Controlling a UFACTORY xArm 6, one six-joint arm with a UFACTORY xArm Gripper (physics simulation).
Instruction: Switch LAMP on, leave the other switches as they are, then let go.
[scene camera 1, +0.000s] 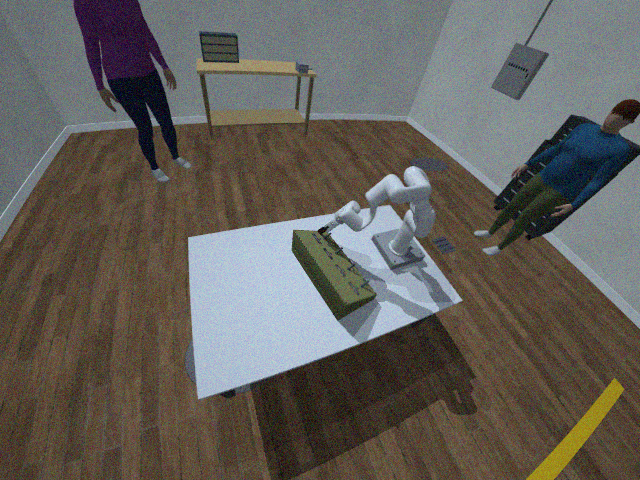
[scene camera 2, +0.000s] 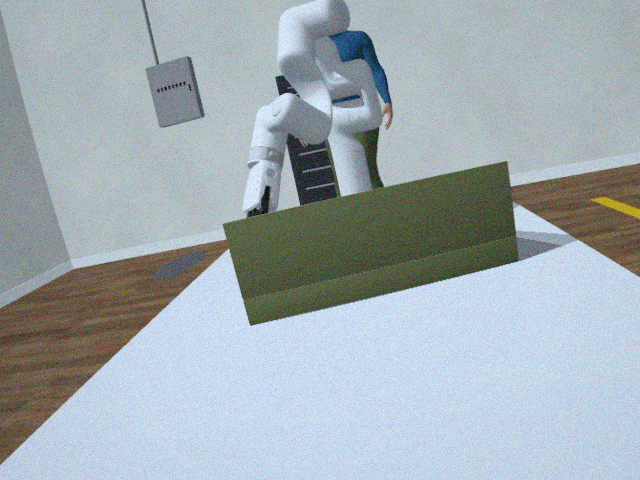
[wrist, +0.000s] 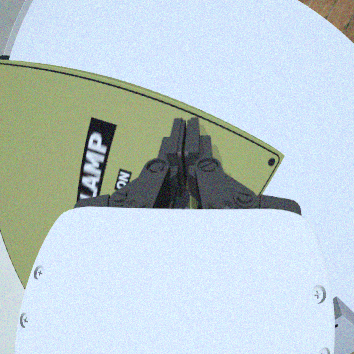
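Where they show: gripper, fingertip midpoint: (scene camera 1: 319, 232) (wrist: 187, 135); arm's base at its link origin: (scene camera 1: 397, 248).
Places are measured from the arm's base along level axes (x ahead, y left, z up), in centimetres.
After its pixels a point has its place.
A green switch box (scene camera 1: 314, 273) @(x 60.4, y -2.4, z 4.3 cm) (scene camera 2: 372, 232) @(x 60.5, y -3.3, z 6.2 cm) (wrist: 45, 125) @(x 54.1, y -23.3, z 9.5 cm) stands on the white table, its back towards scene camera 2. In the wrist view the LAMP label (wrist: 95, 157) @(x 49.7, y -22.3, z 7.4 cm) and its ON mark (wrist: 122, 179) @(x 47.4, y -21.4, z 6.2 cm) show left of my fingers. The LAMP lever and its OFF mark do not show there; the gripper covers that part of the panel, so the lever's position cannot be told. My gripper (scene camera 1: 322, 231) @(x 44.5, y -26.6, z 5.0 cm) (scene camera 2: 256, 212) (wrist: 187, 135) @(x 44.5, y -26.6, z 5.0 cm) is shut and empty, low over the LAMP end of the panel. In scene camera 2 the box's top edge partly hides the fingertips. Whether they touch the lever cannot be seen.
Other switch levers stand along the panel in scene camera 1, including a near-end lever (scene camera 1: 366, 283) @(x 39.2, y 14.9, z 6.5 cm). The arm's base plate (scene camera 1: 383, 250) @(x 10.2, y -2.4, z -0.6 cm) is on the white table (scene camera 1: 237, 310) @(x 101.9, y -3.1, z -5.4 cm) (scene camera 2: 361, 387) @(x 88.2, y -10.5, z -5.3 cm) beside the box. Two people stand beyond the table.
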